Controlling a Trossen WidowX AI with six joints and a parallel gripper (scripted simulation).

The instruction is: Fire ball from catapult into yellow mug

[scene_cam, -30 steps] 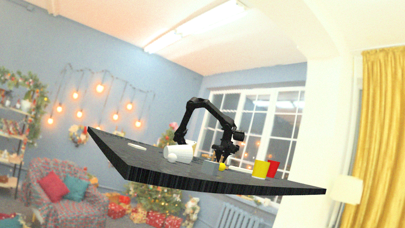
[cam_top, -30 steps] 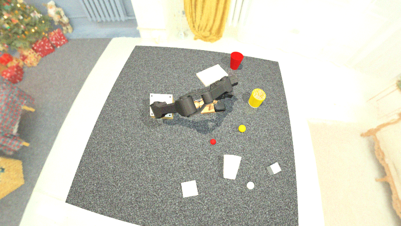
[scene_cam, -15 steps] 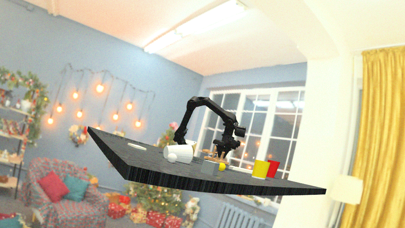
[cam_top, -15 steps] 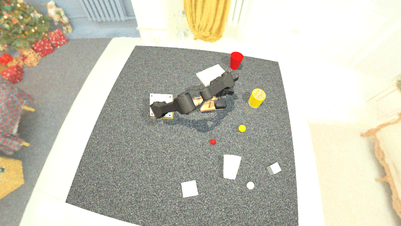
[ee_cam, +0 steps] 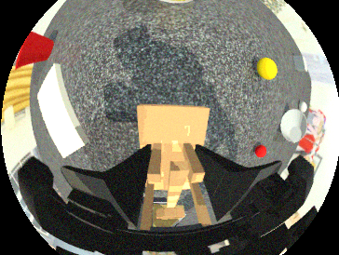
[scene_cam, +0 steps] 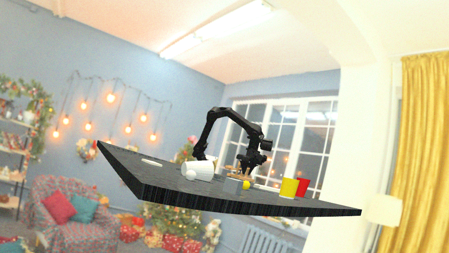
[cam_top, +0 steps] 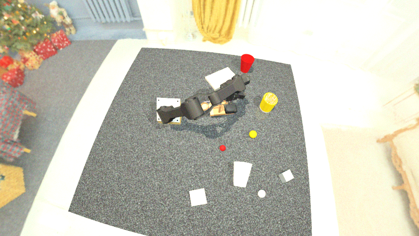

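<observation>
Right now my gripper tip is 24 cm to the left of the red ball, 5 cm above it and 1 cm short of it. The rest, counted from my gripper tip: flat white slab: 27 cm to the left, 6 cm below, 5 cm behind; then yellow ball: 17 cm ahead, 14 cm to the right, 4 cm below; then wooden catapult: 7 cm behind, 2 cm above, 1 cm to the right.
</observation>
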